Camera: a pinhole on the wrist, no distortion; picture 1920 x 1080 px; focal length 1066.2 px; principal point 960.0 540.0 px. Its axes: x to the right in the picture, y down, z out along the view. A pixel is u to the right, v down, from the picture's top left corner.
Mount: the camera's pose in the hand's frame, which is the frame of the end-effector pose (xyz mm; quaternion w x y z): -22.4 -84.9 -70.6 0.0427 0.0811 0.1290 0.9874
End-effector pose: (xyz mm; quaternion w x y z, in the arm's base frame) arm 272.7 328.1 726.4 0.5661 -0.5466 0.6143 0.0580
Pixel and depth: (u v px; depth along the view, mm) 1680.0 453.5 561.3
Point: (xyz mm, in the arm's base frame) 422.3 913.6 696.2
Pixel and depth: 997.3 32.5 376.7
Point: 301.8 543.9 509.9
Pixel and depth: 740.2 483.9 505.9
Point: 518.3 516.5 431.2
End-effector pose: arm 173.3 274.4 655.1 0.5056 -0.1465 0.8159 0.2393
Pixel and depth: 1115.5 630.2 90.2
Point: 230.0 227.0 649.5
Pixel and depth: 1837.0 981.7 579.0
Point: 878.0 501.6 759.3
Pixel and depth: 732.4 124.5 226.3
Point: 204.5 379.5 562.3
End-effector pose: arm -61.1 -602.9 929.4 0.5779 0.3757 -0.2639 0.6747
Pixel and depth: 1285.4 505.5 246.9
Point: -15.4 -770.1 985.8
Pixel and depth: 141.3 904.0 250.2
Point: 84.0 -587.9 1178.7
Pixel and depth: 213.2 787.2 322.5
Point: 70.0 -614.1 1253.5
